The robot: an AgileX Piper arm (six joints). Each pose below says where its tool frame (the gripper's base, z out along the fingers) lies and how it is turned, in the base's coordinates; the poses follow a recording.
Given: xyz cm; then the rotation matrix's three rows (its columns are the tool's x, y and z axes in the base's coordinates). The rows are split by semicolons.
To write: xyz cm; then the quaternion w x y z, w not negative. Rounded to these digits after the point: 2 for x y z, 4 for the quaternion.
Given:
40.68 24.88 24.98; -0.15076 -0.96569 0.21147; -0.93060 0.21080 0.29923; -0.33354 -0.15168 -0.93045
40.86 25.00 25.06; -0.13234 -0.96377 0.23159; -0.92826 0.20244 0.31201; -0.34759 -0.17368 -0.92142
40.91 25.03 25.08; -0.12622 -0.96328 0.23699; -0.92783 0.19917 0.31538; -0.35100 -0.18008 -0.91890
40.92 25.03 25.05; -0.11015 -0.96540 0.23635; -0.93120 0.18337 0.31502; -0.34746 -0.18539 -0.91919
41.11 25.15 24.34; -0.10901 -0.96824 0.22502; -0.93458 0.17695 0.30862; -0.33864 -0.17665 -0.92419
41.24 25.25 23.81; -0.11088 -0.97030 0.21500; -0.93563 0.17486 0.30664; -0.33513 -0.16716 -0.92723
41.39 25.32 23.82; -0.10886 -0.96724 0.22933; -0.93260 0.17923 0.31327; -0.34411 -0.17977 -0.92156
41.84 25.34 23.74; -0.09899 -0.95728 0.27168; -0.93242 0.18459 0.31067; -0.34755 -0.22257 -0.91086
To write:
40.68 24.88 24.98 0.1800 -0.6263 0.7570 0.0487
40.86 25.00 25.06 0.1928 -0.6298 0.7510 0.0460
40.91 25.03 25.08 0.1962 -0.6312 0.7490 0.0452
40.92 25.03 25.05 0.1962 -0.6375 0.7438 0.0436
41.11 25.15 24.34 0.1896 -0.6400 0.7433 0.0444
41.24 25.25 23.81 0.1849 -0.6406 0.7438 0.0469
41.39 25.32 23.82 0.1929 -0.6390 0.7432 0.0449
41.84 25.34 23.74 0.2090 -0.6378 0.7407 0.0297

